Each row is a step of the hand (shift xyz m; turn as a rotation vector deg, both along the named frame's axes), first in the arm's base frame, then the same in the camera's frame.
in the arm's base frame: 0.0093 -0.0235 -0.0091 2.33 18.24 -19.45
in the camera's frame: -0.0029 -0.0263 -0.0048 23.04 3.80 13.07
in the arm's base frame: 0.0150 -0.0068 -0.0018 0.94 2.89 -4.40
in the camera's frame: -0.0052 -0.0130 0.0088 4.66 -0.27 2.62
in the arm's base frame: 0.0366 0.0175 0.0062 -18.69 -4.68 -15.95
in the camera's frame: -0.0100 -0.0013 0.0398 17.99 -1.97 -17.27
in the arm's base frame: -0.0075 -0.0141 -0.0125 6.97 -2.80 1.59
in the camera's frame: 0.0083 -0.0128 -0.0134 -4.44 -4.68 4.16
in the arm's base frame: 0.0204 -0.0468 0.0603 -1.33 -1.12 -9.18
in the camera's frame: -0.0761 -0.0175 -0.0122 8.15 -4.40 -1.23
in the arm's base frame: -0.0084 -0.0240 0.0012 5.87 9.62 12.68
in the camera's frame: -0.0071 -0.0136 -0.0203 -9.59 10.27 9.51
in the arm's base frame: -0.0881 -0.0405 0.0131 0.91 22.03 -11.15
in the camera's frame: -0.0002 0.0170 -0.0964 17.43 11.11 13.54
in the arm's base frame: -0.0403 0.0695 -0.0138 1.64 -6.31 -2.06
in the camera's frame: 0.0486 0.0652 0.0057 -0.88 -6.47 -2.01
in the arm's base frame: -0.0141 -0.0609 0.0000 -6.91 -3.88 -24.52
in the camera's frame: -0.0174 -0.0393 -0.0454 22.44 -10.84 -6.57
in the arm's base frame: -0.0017 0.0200 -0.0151 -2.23 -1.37 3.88
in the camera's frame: 0.0210 0.0090 0.0105 -3.28 1.79 -2.82
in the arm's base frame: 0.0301 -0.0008 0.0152 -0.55 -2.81 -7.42
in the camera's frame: -0.0226 -0.0079 0.0238 5.76 -5.24 -1.61
